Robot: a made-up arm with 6 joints. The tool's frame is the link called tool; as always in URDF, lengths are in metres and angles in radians.
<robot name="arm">
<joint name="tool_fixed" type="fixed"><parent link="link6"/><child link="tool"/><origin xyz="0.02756 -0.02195 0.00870" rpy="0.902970 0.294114 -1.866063"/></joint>
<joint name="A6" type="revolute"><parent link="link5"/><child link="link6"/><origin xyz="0.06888 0.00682 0.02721" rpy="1.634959 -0.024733 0.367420"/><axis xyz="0 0 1"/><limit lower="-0.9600" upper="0.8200"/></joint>
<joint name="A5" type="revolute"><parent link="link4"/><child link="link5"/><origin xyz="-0.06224 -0.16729 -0.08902" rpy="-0.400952 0.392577 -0.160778"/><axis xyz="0 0 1"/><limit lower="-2.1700" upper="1.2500"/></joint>
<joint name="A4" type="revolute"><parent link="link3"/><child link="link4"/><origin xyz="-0.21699 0.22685 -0.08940" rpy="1.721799 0.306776 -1.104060"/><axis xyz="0 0 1"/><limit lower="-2.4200" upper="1.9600"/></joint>
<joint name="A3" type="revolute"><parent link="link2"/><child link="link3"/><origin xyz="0.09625 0.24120 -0.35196" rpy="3.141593 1.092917 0.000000"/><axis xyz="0 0 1"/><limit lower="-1.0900" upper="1.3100"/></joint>
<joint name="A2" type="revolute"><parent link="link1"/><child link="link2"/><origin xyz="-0.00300 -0.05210 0.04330" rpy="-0.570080 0.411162 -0.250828"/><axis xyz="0 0 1"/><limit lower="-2.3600" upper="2.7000"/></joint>
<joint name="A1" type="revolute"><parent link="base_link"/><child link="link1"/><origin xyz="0.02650 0.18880 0.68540" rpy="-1.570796 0.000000 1.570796"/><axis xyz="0 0 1"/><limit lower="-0.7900" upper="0.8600"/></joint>
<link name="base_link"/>
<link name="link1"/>
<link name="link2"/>
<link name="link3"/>
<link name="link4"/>
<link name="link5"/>
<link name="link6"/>
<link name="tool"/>
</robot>
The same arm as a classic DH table. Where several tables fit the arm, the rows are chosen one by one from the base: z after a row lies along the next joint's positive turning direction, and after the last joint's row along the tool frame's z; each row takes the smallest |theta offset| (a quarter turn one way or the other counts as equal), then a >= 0, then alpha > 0; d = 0 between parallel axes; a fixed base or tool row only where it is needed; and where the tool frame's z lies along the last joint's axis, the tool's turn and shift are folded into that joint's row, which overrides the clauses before.
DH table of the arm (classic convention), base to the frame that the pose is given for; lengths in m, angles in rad. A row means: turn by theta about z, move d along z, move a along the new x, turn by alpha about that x. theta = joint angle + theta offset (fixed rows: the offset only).
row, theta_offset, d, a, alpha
base (fixed), 1.5708, 0.6854, 0.1888, -1.5708
A1, -0.8083, 0.0631, 0.0356, -0.6893
A2, -0.8913, -0.4618, -0.2412, 2.0487
A3, 0.4208, -0.1825, 0.2957, -1.7147
A4, -1.205, 0.2654, -0.0916, 0.5536
A5, 1.184, -0.263, -0.0667, -1.6349
A6, 1.5251, 0.0486, 0.02, 0.9364
tool (fixed), -0.3682, -0.0361, 0, 0
Joint limits (rad, base to tool): -0.79..0.86 -2.36..2.7 -1.09..1.31 -2.42..1.96 -2.17..1.25 -0.96..0.82

